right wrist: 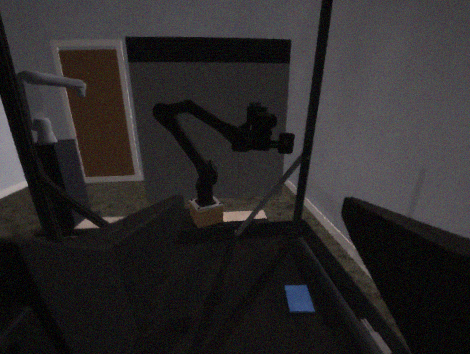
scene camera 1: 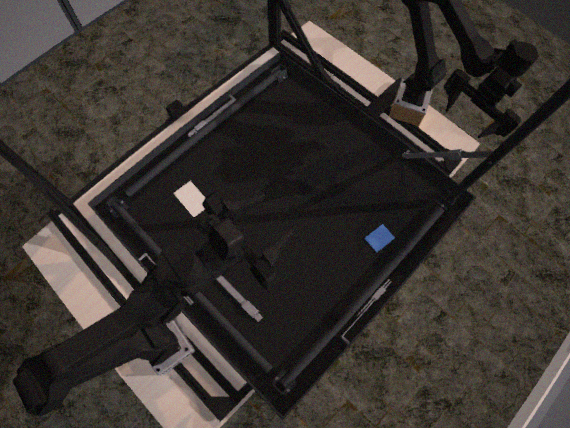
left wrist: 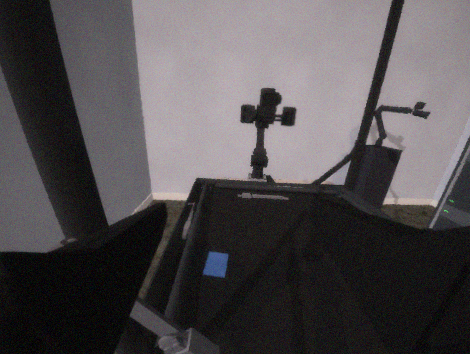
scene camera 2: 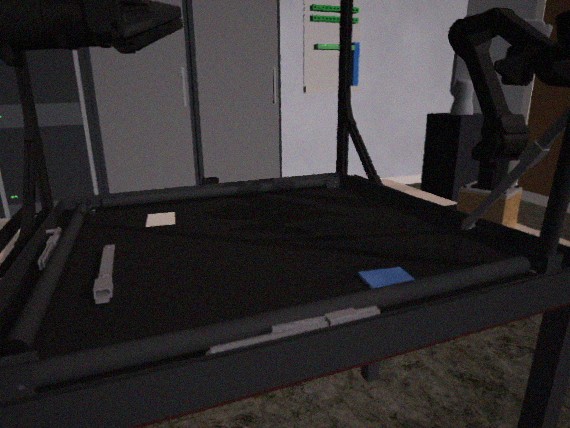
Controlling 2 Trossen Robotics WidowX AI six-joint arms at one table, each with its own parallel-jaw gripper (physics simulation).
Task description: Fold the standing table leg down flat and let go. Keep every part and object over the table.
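Places are measured from the left arm's base along level axes (x left, y back, z up), in centimetres.
Pixels of known places: left gripper, between the fingertips: [right wrist: 270, 147] [scene camera 1: 462, 123] [left wrist: 237, 205] [scene camera 2: 520, 66]; right gripper, between the fingertips: [right wrist: 262, 204] [scene camera 1: 278, 212] [left wrist: 270, 114] [scene camera 2: 182, 18]; left arm's base, origin of its link: [right wrist: 205, 202] [scene camera 1: 413, 95] [scene camera 2: 490, 187]; right arm's base, origin of its link: [scene camera 1: 163, 345] [left wrist: 257, 176].
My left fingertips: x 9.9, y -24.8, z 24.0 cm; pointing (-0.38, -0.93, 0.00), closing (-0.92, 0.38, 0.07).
Note:
For each thing: its top centre in the pictures, then the offset to it from my left fingertips. "*": a spot on its surface instead.
- table's dark underside, a spot on its surface: [scene camera 1: 320, 280] * dx -17.6, dy -37.7, dz -28.6 cm
- blue square, a spot on its surface: [scene camera 2: 386, 277] [right wrist: 300, 298] [left wrist: 215, 262] [scene camera 1: 380, 239] * dx -6.5, dy -21.6, dz -28.1 cm
- pale square, a spot on its surface: [scene camera 2: 161, 219] [scene camera 1: 193, 199] * dx -58.3, dy -29.2, dz -29.9 cm
- grey bar, centre of its top: [scene camera 2: 105, 260] [scene camera 1: 228, 286] [left wrist: 263, 194] dx -38.5, dy -48.1, dz -27.3 cm
The standing leg [scene camera 1: 525, 131] [scene camera 2: 556, 210] [left wrist: 52, 125] [right wrist: 312, 115] rises upright from the table's right corner in scene camera 1. Its grey brace [scene camera 1: 432, 155] [scene camera 2: 505, 184] [left wrist: 155, 320] [right wrist: 268, 198] slants from the table rim up to the leg. My left gripper [scene camera 1: 464, 123] [left wrist: 237, 205] is open and empty, apart from leg and brace, on the base side of the leg; its fingertips are out of scene camera 2. My right gripper [scene camera 1: 277, 212] [right wrist: 262, 204] is open and empty, high above the table's dark underside [scene camera 1: 320, 280].
Other legs [scene camera 1: 160, 169] [scene camera 1: 230, 327] [scene camera 1: 325, 334] lie flat along the edges. A blue square [scene camera 1: 380, 238] [scene camera 2: 386, 277] [left wrist: 216, 264] [right wrist: 300, 299], a pale square [scene camera 1: 189, 197] [scene camera 2: 161, 219] and a grey bar [scene camera 1: 235, 292] [scene camera 2: 106, 265] lie inside the rim. Dark posts stand at two corners.

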